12 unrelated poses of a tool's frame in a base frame.
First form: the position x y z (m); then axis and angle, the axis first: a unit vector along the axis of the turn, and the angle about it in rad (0 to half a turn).
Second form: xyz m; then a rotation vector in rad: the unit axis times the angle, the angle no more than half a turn. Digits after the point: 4 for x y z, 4 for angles.
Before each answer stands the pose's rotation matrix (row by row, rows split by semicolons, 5 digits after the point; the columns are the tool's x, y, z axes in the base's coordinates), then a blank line. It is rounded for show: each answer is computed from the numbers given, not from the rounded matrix.
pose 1, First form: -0.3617 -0.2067 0.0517 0.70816 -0.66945 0.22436 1.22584
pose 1, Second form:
0.67007 -0.52491 -0.52486; -0.10262 0.63477 -0.76585; 0.73517 0.56704 0.37147

-0.3617 -0.2067 0.0517 0.8681 -0.8206 0.2750
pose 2, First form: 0.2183 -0.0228 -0.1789 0.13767 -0.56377 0.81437 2.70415
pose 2, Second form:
-0.86972 -0.49291 -0.02515; 0.19707 -0.30009 -0.93333; 0.45250 -0.81669 0.35813

0.2183 -0.0228 -0.1789 0.3723 -1.5245 2.2022
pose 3, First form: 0.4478 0.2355 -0.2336 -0.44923 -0.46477 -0.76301 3.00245
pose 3, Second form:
-0.58867 0.52138 0.61776; 0.30973 -0.56040 0.76812; 0.74668 0.64351 0.16840

0.4478 0.2355 -0.2336 -1.3488 -1.3954 -2.2909
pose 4, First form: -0.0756 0.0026 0.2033 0.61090 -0.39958 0.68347 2.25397
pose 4, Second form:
-0.02247 -0.92828 0.37120; 0.13188 -0.37080 -0.91930; 0.99101 0.02830 0.13076

-0.0756 0.0026 0.2033 1.3770 -0.9006 1.5405
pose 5, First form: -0.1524 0.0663 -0.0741 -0.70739 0.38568 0.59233 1.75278
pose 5, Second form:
0.40998 -0.90475 -0.11553; 0.26035 -0.00531 0.96550; -0.87415 -0.42591 0.23337

-0.1524 0.0663 -0.0741 -1.2399 0.6760 1.0382
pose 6, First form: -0.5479 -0.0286 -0.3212 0.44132 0.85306 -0.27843 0.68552
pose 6, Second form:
0.81809 0.26132 0.51229; -0.09122 0.93849 -0.33305; -0.56781 0.22573 0.79160

-0.5479 -0.0286 -0.3212 0.3025 0.5848 -0.1909
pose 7, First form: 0.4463 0.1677 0.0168 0.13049 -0.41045 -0.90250 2.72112
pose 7, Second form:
-0.88032 0.26594 -0.39282; -0.47085 -0.59063 0.65533; -0.05773 0.76186 0.64516

0.4463 0.1677 0.0168 0.3551 -1.1169 -2.4558
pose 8, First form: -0.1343 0.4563 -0.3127 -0.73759 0.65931 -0.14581 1.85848
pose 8, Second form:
0.41468 -0.48447 0.77028; -0.76410 0.27430 0.58387; -0.49415 -0.83069 -0.25644

-0.1343 0.4563 -0.3127 -1.3708 1.2253 -0.2710
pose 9, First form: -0.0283 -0.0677 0.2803 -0.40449 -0.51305 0.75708 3.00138
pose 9, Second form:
-0.66457 0.30720 -0.68116; 0.51881 -0.46633 -0.71650; -0.53776 -0.82955 0.15053

-0.0283 -0.0677 0.2803 -1.2140 -1.5399 2.2723
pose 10, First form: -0.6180 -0.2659 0.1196 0.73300 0.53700 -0.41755 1.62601
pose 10, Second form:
0.51175 0.83225 0.21323; -0.00157 0.24910 -0.96848; -0.85913 0.49528 0.12878

-0.6180 -0.2659 0.1196 1.1919 0.8732 -0.6789
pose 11, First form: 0.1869 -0.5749 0.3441 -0.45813 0.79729 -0.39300 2.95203
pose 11, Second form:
-0.56608 -0.64993 0.50710; -0.79803 0.27786 -0.53473; 0.20663 -0.70738 -0.67596

0.1869 -0.5749 0.3441 -1.3524 2.3536 -1.1601
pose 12, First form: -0.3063 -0.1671 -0.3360 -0.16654 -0.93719 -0.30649 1.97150
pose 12, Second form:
-0.35151 0.49917 -0.79200; -0.06525 0.83087 0.55263; 0.93391 0.24593 -0.25949

-0.3063 -0.1671 -0.3360 -0.3283 -1.8477 -0.6042
